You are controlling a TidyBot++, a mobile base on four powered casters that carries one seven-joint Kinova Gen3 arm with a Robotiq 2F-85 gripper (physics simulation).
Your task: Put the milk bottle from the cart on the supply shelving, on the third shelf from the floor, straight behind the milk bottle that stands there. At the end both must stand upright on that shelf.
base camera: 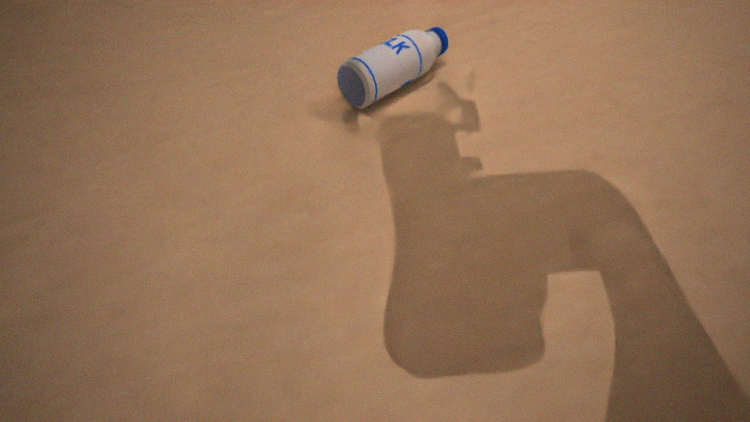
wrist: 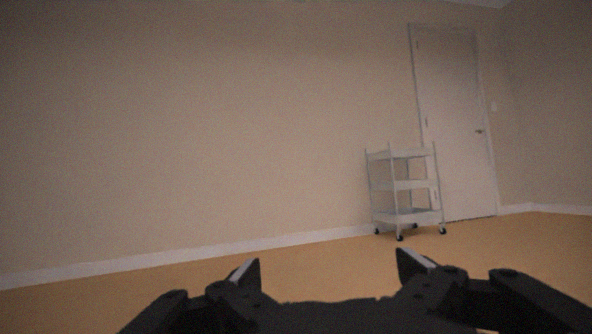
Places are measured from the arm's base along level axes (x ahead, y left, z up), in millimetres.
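Pixels of known places: gripper, fingertip midpoint: [wrist: 327, 268].
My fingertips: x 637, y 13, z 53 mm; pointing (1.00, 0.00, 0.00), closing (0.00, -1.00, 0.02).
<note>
Behind a point stands the place of what it marks.
A white milk bottle [base camera: 394, 65] @[x 654, y -64, z -344 mm] with a blue cap and blue lettering lies on its side on the floor in the base camera view, near the top, its cap to the upper right and its base to the lower left. My gripper [wrist: 327, 268] @[x 637, y 13, z 53 mm] is open with nothing between its fingers in the wrist view; in the base camera view the arm shows as a shadow, which ends close below the bottle. The white three-tier cart [wrist: 406, 218] @[x 2403, y -676, z -226 mm] stands at the right in the wrist view, and no bottle can be made out on it. The supply shelving does not show in these views.
In the wrist view a long beige wall [wrist: 225, 125] @[x 2308, y 708, z 637 mm] with a white baseboard [wrist: 190, 253] @[x 2195, y 989, z -343 mm] runs behind the cart. A closed white door [wrist: 452, 110] @[x 3061, y -1513, z 767 mm] is behind the cart to its right, and the room's corner is farther right.
</note>
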